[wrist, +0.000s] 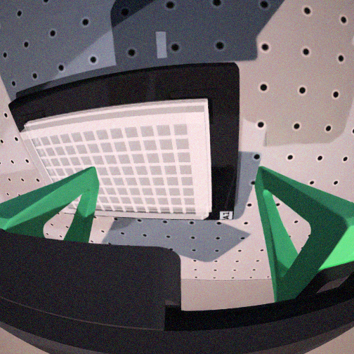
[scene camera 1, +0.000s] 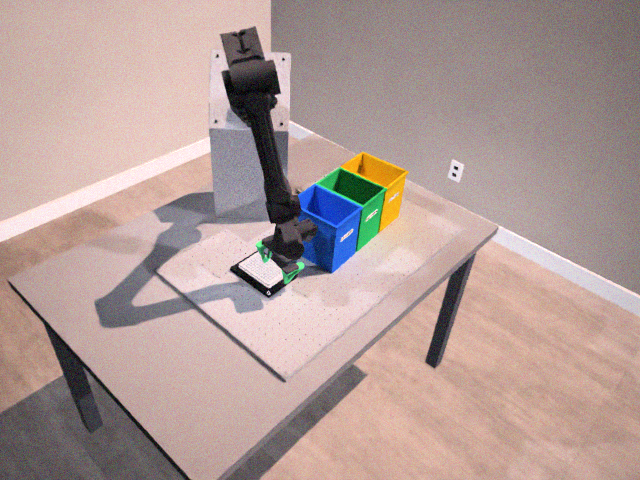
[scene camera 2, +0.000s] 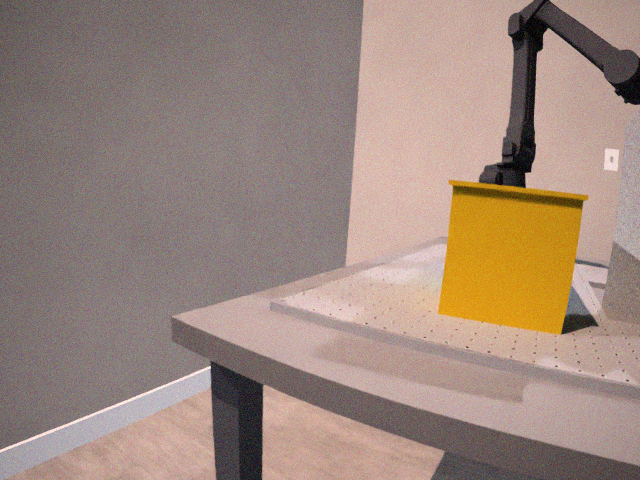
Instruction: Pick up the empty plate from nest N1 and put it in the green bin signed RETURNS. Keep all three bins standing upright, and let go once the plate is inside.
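Places are measured from the arm's base along level axes (x ahead, y right, z down), in metres.
Pixels of known places: gripper, fingertip midpoint: (scene camera 1: 275, 272).
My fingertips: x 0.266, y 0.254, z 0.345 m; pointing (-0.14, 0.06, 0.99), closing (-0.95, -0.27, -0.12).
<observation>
Behind a point stands the place of what it marks.
The white plate (scene camera 1: 257, 268) {z 0.350, x 0.208, y 0.266 m} (wrist: 135, 150), with a grid of wells, lies flat in the black nest (scene camera 1: 250, 279) {z 0.364, x 0.211, y 0.303 m} (wrist: 225, 125). The nest has a small white label at one corner. My gripper (scene camera 1: 276, 271) {z 0.345, x 0.265, y 0.254 m} (wrist: 176, 175) is open and empty over the plate's labelled end. In the wrist view the left finger overlaps the plate and the right finger is past the nest's right edge. The green bin (scene camera 1: 370, 228) {z 0.321, x 0.402, y -0.063 m} stands upright between the other two, with a white sign too blurred to read. In scene camera 2 the fingers are hidden behind the yellow bin.
The blue bin (scene camera 1: 343, 250) {z 0.318, x 0.388, y 0.082 m} stands upright, close beside the gripper and nest. The yellow bin (scene camera 1: 392, 209) {z 0.318, x 0.415, y -0.193 m} (scene camera 2: 511, 258) {z 0.287, x 0.333, y -0.254 m} stands upright on the green bin's far side. All stand on a perforated board (scene camera 1: 289, 341) {z 0.376, x 0.427, y 0.417 m} (scene camera 2: 361, 304) {z 0.376, x 0.525, y -0.259 m}. A grey pedestal (scene camera 1: 240, 170) {z 0.200, x -0.007, y 0.067 m} is behind.
</observation>
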